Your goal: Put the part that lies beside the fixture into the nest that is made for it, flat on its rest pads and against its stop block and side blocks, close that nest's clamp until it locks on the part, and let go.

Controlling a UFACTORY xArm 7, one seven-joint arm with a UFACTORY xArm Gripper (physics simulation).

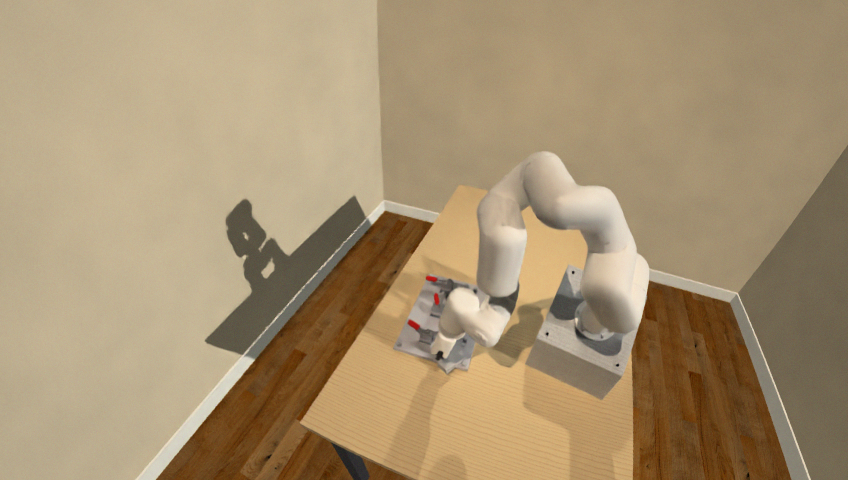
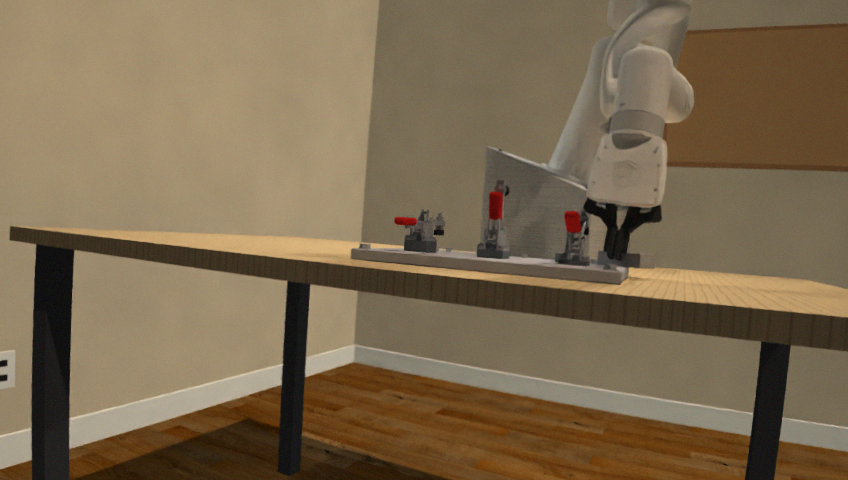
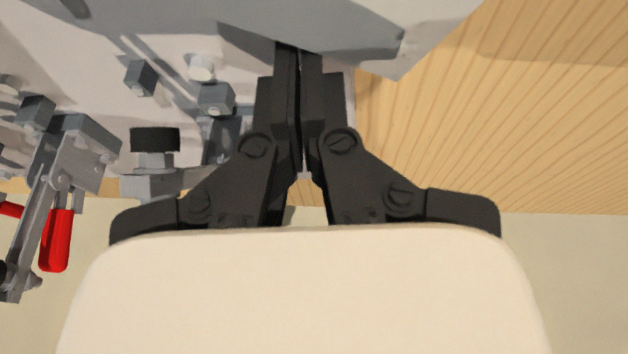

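Pixels of known places: gripper, between the fingertips: (image 1: 440,353) (image 2: 613,258) (image 3: 302,69); arm's base, origin of its link: (image 1: 595,319) (image 2: 566,177).
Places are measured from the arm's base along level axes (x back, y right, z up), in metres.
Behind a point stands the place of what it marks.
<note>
The grey part (image 1: 450,366) {x -0.337, y -0.235, z -0.150 m} (image 2: 639,259) {x -0.376, y -0.239, z -0.157 m} (image 3: 325,30) {x -0.355, y -0.213, z -0.150 m} is at the near end of the fixture plate (image 1: 407,344) {x -0.491, y -0.218, z -0.170 m} (image 2: 452,257) {x -0.558, y -0.049, z -0.170 m} (image 3: 90,65) {x -0.403, y -0.106, z -0.170 m}; a corner of it juts past the plate's edge. My gripper (image 1: 439,355) {x -0.384, y -0.206, z -0.159 m} (image 2: 616,255) {x -0.384, y -0.206, z -0.159 m} (image 3: 302,69) {x -0.384, y -0.206, z -0.159 m} is shut and empty, with its fingertips down at the part's side. Whether they touch it is unclear. Beside the gripper stands the near clamp, with a red handle (image 1: 413,324) {x -0.491, y -0.180, z -0.111 m} (image 2: 572,221) {x -0.502, y -0.181, z -0.115 m} and a black pad (image 3: 155,139) {x -0.375, y -0.162, z -0.120 m} that is clear of the part. How the part sits on its pads and blocks is hidden.
The middle clamp's red handle (image 1: 436,299) {x -0.471, y -0.070, z -0.092 m} (image 2: 495,205) {x -0.479, y -0.065, z -0.098 m} (image 3: 55,240) {x -0.469, y -0.067, z -0.097 m} and the far clamp's red handle (image 1: 431,278) {x -0.544, y 0.035, z -0.126 m} (image 2: 405,220) {x -0.560, y 0.025, z -0.128 m} stand along the plate. Small grey blocks (image 3: 141,75) {x -0.397, y -0.136, z -0.161 m} and a bolt head (image 3: 201,69) {x -0.394, y -0.163, z -0.164 m} rise from the plate. The robot's base block (image 1: 571,362) {x -0.024, y -0.111, z -0.080 m} stands on the table (image 1: 505,428) {x -0.125, y -0.323, z -0.184 m}.
</note>
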